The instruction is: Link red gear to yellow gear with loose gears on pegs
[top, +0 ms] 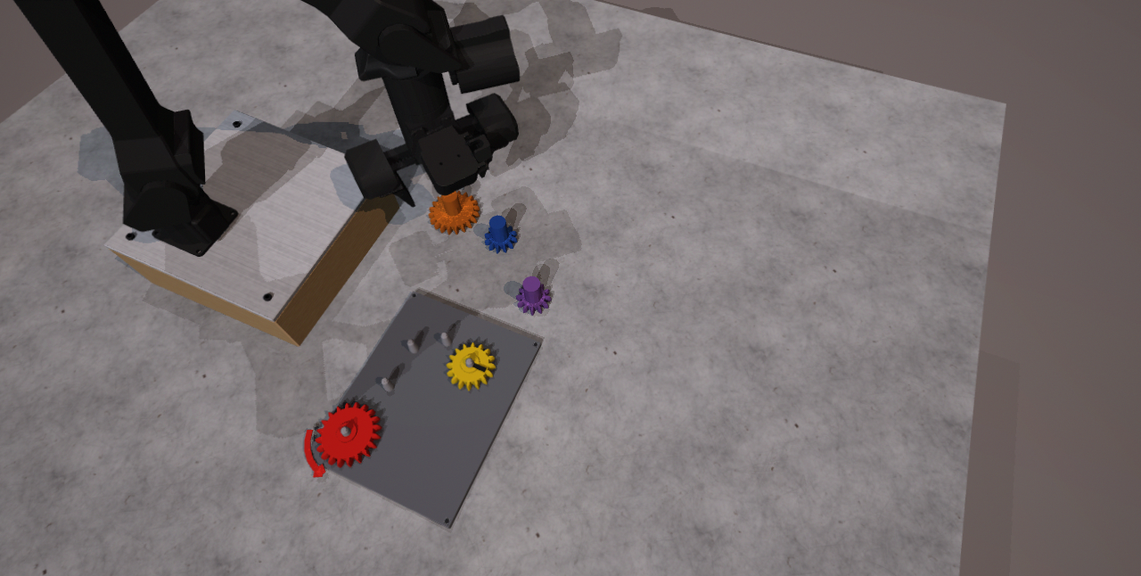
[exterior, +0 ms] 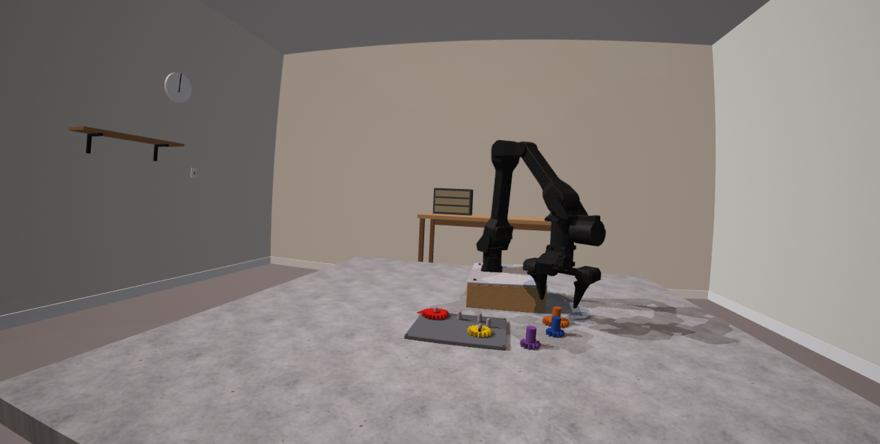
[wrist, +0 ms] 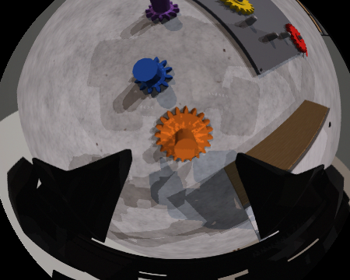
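Right now the orange gear is 30 mm below my gripper tip. The rest, counted from my gripper tip: yellow gear 130 mm ahead, 180 mm to the right, 30 mm below; then purple gear 150 mm ahead, 70 mm to the right, 30 mm below; then blue gear 80 mm ahead, 10 mm to the right, 30 mm below.
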